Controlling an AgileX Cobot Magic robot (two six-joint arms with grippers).
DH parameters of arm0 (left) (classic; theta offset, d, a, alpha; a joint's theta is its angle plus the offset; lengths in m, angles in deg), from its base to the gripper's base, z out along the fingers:
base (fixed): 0 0 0 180
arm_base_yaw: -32.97 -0.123 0 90
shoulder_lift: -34.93 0 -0.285 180
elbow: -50.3 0 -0.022 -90
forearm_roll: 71.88 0.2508 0 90
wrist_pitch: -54.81 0 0.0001 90
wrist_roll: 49.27 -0.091 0 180
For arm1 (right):
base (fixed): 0 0 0 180
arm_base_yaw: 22.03 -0.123 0 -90
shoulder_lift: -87.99 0 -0.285 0
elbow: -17.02 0 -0.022 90
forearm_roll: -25.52 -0.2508 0 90
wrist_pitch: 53.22 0 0.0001 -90
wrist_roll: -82.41 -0.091 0 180
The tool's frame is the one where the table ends.
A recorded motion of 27 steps. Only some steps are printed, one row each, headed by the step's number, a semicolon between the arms.
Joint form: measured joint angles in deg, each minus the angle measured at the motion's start. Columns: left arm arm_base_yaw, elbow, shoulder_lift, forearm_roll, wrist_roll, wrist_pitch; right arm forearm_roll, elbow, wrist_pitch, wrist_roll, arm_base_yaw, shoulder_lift.
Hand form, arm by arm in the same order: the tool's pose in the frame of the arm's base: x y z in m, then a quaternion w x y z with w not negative. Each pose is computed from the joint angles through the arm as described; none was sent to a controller.
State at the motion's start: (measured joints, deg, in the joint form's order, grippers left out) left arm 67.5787 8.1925 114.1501 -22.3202 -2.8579 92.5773; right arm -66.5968 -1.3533 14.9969 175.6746 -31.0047 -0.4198
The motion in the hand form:
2: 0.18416 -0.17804 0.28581 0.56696 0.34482 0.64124 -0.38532; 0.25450 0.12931 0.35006 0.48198 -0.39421 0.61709 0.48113
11: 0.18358 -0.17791 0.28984 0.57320 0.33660 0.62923 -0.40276; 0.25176 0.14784 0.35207 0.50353 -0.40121 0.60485 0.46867
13: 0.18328 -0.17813 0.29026 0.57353 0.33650 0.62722 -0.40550; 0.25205 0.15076 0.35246 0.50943 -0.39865 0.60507 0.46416
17: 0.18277 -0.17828 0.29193 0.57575 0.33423 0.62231 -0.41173; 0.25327 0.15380 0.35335 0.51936 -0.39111 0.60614 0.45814
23: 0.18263 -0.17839 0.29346 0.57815 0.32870 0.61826 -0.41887; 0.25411 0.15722 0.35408 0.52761 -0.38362 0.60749 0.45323
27: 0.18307 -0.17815 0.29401 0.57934 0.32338 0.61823 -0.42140; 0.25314 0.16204 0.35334 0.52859 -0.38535 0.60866 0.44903
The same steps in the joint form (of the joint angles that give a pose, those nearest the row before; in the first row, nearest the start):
2: -0.15 0.00 0.00 -0.51 -0.21 0.60; -0.35 0.00 -0.75 0.79 -0.84 0.02
11: -0.46 0.02 -0.05 -1.56 -0.01 3.08; -3.26 0.00 -5.85 4.60 -5.48 0.09
13: -0.45 0.02 -0.03 -1.59 0.05 3.46; -4.01 0.00 -7.30 5.29 -6.28 0.11
17: -0.47 0.05 -0.08 -1.94 0.11 4.31; -5.43 0.00 -9.39 6.26 -7.19 0.12
23: -0.46 0.05 -0.07 -2.76 0.09 5.16; -6.84 0.00 -11.43 7.12 -8.18 0.11
27: -0.48 0.04 -0.05 -3.44 0.07 5.34; -7.09 0.00 -12.93 7.64 -9.42 0.05

